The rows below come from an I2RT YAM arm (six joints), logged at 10 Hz.
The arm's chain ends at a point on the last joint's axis. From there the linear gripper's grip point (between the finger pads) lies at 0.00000 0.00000 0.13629 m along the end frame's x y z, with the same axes.
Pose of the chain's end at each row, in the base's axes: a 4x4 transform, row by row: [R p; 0 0 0 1], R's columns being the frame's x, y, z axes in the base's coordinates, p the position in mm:
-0.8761, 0.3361, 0.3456, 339.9; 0.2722, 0.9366, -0.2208, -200.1; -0.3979, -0.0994, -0.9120, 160.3; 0, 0, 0, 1
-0.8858, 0.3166, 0.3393, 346.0; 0.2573, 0.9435, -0.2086, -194.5; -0.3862, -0.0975, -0.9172, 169.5; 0, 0, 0, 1
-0.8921, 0.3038, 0.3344, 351.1; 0.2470, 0.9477, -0.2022, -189.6; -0.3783, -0.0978, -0.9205, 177.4; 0, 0, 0, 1
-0.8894, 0.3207, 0.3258, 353.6; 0.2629, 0.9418, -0.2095, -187.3; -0.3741, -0.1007, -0.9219, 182.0; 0, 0, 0, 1
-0.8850, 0.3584, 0.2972, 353.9; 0.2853, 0.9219, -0.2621, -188.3; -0.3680, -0.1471, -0.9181, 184.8; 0, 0, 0, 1
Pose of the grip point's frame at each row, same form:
-0.8761, 0.3361, 0.3456, 387.0; 0.2722, 0.9366, -0.2208, -230.2; -0.3979, -0.0994, -0.9120, 36.0; 0, 0, 0, 1
-0.8858, 0.3166, 0.3393, 392.2; 0.2573, 0.9435, -0.2086, -222.9; -0.3862, -0.0975, -0.9172, 44.5; 0, 0, 0, 1
-0.8921, 0.3038, 0.3344, 396.7; 0.2470, 0.9477, -0.2022, -217.2; -0.3783, -0.0978, -0.9205, 51.9; 0, 0, 0, 1
-0.8894, 0.3207, 0.3258, 398.0; 0.2629, 0.9418, -0.2095, -215.9; -0.3741, -0.1007, -0.9219, 56.4; 0, 0, 0, 1
-0.8850, 0.3584, 0.2972, 394.4; 0.2853, 0.9219, -0.2621, -224.0; -0.3680, -0.1471, -0.9181, 59.7; 0, 0, 0, 1

